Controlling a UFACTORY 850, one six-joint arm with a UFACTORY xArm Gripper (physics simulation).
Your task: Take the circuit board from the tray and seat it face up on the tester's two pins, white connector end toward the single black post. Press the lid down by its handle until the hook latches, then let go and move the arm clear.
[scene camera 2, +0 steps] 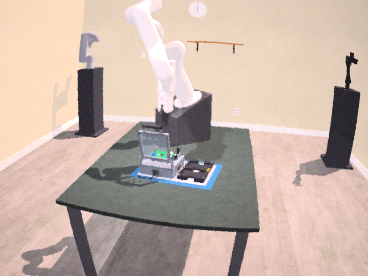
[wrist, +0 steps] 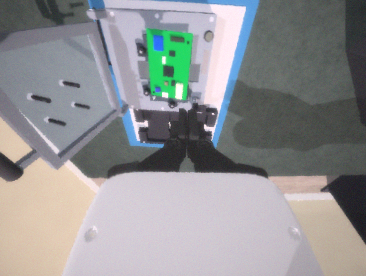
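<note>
The green circuit board [scene camera 2: 162,154] [wrist: 169,62] lies component side up on the grey tester [scene camera 2: 160,168] [wrist: 131,75]. In the wrist view its white connector end points down the picture, toward a black post [wrist: 172,104] just past that edge. Whether it sits fully on the pins cannot be told. The lid [scene camera 2: 154,145] [wrist: 50,90] stands open, its black handle [scene camera 2: 152,127] [wrist: 10,167] at its free edge. My gripper [scene camera 2: 163,119] [wrist: 186,120] is shut and empty, above and behind the tester in the scene view. The latch hook cannot be made out clearly.
The black tray [scene camera 2: 194,175] [wrist: 158,125] lies beside the tester on a blue-edged white mat [scene camera 2: 214,181] [wrist: 245,37]. They stand on the dark green table [scene camera 2: 220,210]. The arm's dark pedestal [scene camera 2: 192,122] stands behind. The raised lid stands tall above the tester.
</note>
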